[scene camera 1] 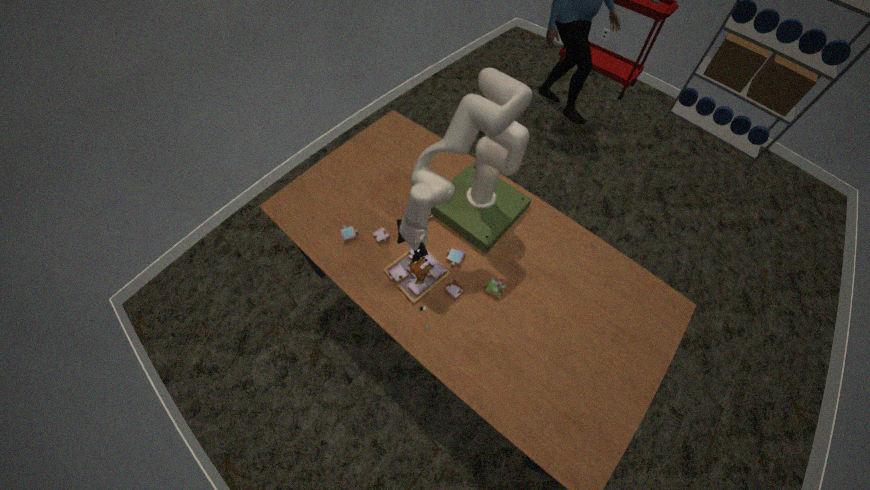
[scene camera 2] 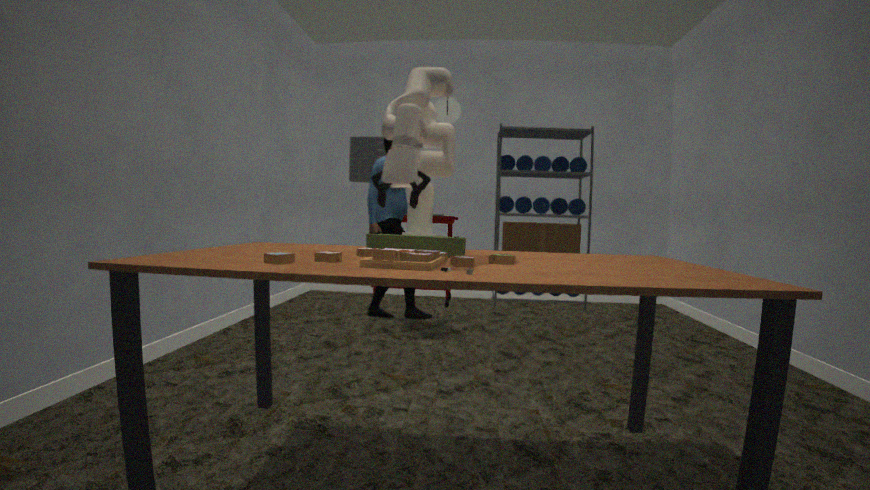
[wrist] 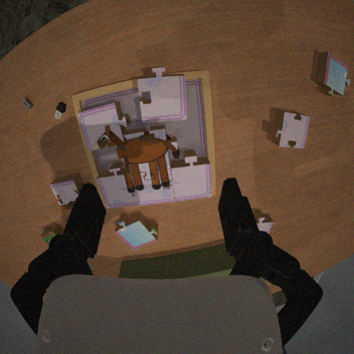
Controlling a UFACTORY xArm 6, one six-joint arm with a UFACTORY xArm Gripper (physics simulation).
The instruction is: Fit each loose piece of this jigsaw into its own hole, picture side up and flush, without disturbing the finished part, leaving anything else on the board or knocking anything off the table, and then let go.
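My gripper [scene camera 1: 410,248] [scene camera 2: 398,205] [wrist: 158,195] is open and empty, above the table near the board's base side. The framed jigsaw board [scene camera 2: 389,264] [wrist: 211,125] holds the horse picture [wrist: 145,150]. A pale piece [wrist: 167,97] lies raised over the board's far side, its tab over the rim and its border lines facing right and toward the gripper. Around the board lie a blue piece [scene camera 1: 455,256] [wrist: 136,234], a pale piece [scene camera 1: 454,289] [wrist: 65,192], another pale piece [scene camera 1: 381,234] [wrist: 293,130], another blue piece [scene camera 1: 348,233] [wrist: 337,74] and a green piece [scene camera 1: 494,287]. One more pale piece [wrist: 264,225] is partly hidden by the right finger.
A small black-and-white object [scene camera 1: 422,308] [wrist: 60,110] and a small grey object [scene camera 1: 427,326] [wrist: 27,103] lie beside the board. The green base block [scene camera 1: 480,225] [scene camera 2: 450,244] stands behind it. A person [scene camera 1: 575,48], a red cart [scene camera 1: 614,63] and a shelf rack [scene camera 2: 592,182] stand beyond the table.
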